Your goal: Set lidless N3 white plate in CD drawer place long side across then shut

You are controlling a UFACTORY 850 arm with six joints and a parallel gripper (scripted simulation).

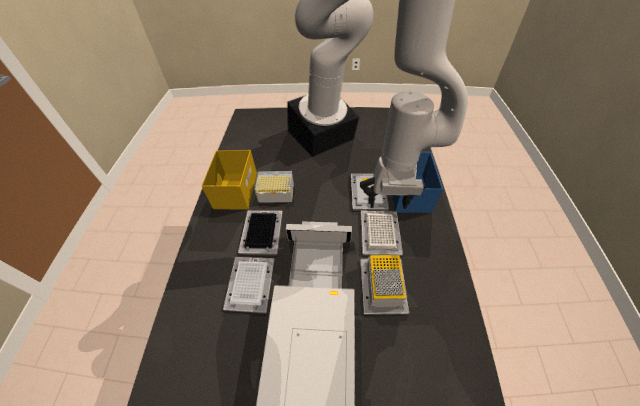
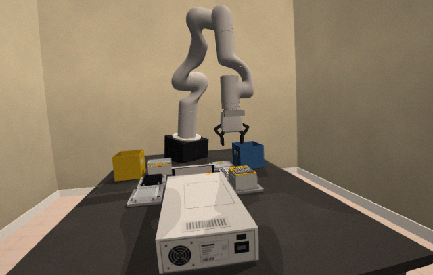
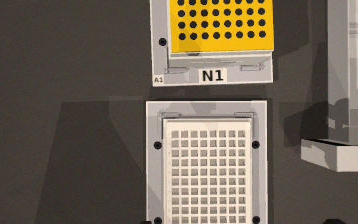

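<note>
Now: the white well plate 14 cm below my hand. From my hand the other things lie so: nest (15 cm below); yellow tip box (17 cm ahead, 10 cm below); blue bin (19 cm behind, 11 cm to the left, 12 cm below).
</note>
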